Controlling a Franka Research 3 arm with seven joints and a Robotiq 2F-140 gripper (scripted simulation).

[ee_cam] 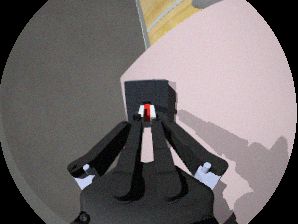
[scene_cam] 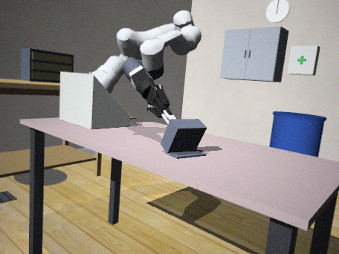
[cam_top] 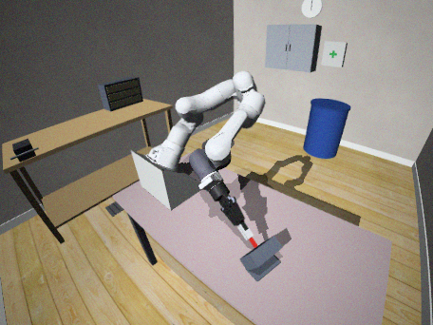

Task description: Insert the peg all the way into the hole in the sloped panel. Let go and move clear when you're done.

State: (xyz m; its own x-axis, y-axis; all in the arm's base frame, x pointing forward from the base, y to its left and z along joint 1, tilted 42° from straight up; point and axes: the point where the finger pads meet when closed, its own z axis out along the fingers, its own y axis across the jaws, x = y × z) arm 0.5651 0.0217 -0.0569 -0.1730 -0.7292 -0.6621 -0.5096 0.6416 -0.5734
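Now: hand 3 cm short of the red peg and 2 cm above it.
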